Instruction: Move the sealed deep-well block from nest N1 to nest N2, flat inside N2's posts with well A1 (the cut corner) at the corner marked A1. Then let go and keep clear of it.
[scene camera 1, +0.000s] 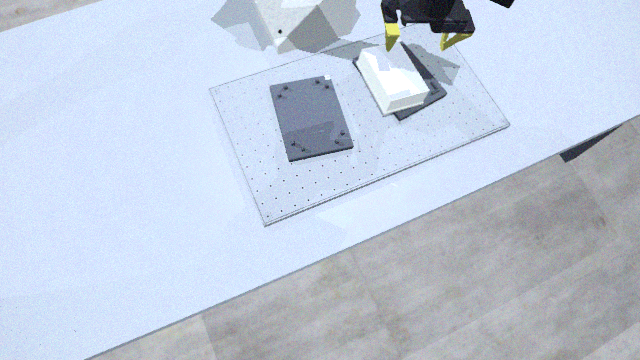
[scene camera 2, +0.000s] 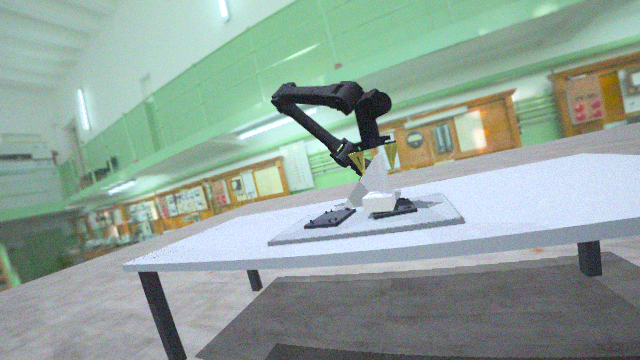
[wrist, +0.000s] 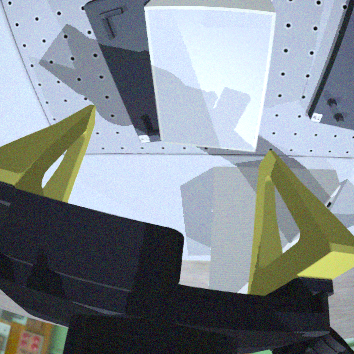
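Seen in the pictures: gripper, fingertip midpoint: (scene camera 1: 414, 48) (scene camera 2: 377, 172) (wrist: 181, 134); arm's base, link origin: (scene camera 2: 369, 171).
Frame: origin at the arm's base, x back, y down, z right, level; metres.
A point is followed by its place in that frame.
The white deep-well block (scene camera 1: 395, 75) @[x -0.346, y 0.055, z -0.052 m] (scene camera 2: 378, 202) @[x -0.397, y 0.070, z -0.059 m] (wrist: 215, 75) @[x -0.344, y 0.055, z -0.053 m] lies skewed over the dark nest with corner brackets, taken as N1 (scene camera 1: 438, 93) @[x -0.391, y 0.102, z -0.139 m] (scene camera 2: 407, 206) @[x -0.387, y 0.097, z -0.134 m] (wrist: 122, 75) @[x -0.322, y 0.102, z -0.139 m], and overhangs its side facing the other nest. Whether it is tilted is hard to tell, and I cannot make out its cut corner. The other dark nest, N2 (scene camera 1: 310, 110) @[x -0.326, y 0.102, z 0.111 m] (scene camera 2: 330, 218) @[x -0.361, y 0.102, z 0.108 m] (wrist: 342, 75) @[x -0.321, y 0.102, z 0.066 m], has small round posts near its corners and holds no block. Its white A1 tag (scene camera 1: 327, 77) @[x -0.271, y 0.102, z 0.048 m] (wrist: 317, 117) @[x -0.270, y 0.102, z 0.049 m] is at one far corner in scene camera 1. My gripper (scene camera 1: 416, 49) @[x -0.348, y -0.013, z -0.071 m] (scene camera 2: 377, 172) @[x -0.348, y -0.013, z -0.071 m] (wrist: 181, 134) @[x -0.348, y -0.013, z -0.071 m] is open and empty, above and behind the block's far end.
Both nests sit on a perforated board (scene camera 1: 240, 165) @[x -0.373, y 0.113, z 0.271 m] (scene camera 2: 435, 223) @[x -0.506, y 0.117, z -0.187 m] (wrist: 295, 60) @[x -0.327, y 0.114, z 0.021 m] on the white table (scene camera 1: 125, 200) @[x -0.345, y 0.127, z 0.479 m] (scene camera 2: 525, 200) @[x -0.411, y 0.127, z -0.411 m]. A pale faceted object (scene camera 1: 295, 22) @[x -0.155, y 0.057, z 0.065 m] (scene camera 2: 377, 181) @[x -0.169, y 0.035, z -0.044 m] stands behind the board, close to the arm. The table's front edge runs diagonally beyond the board in scene camera 1.
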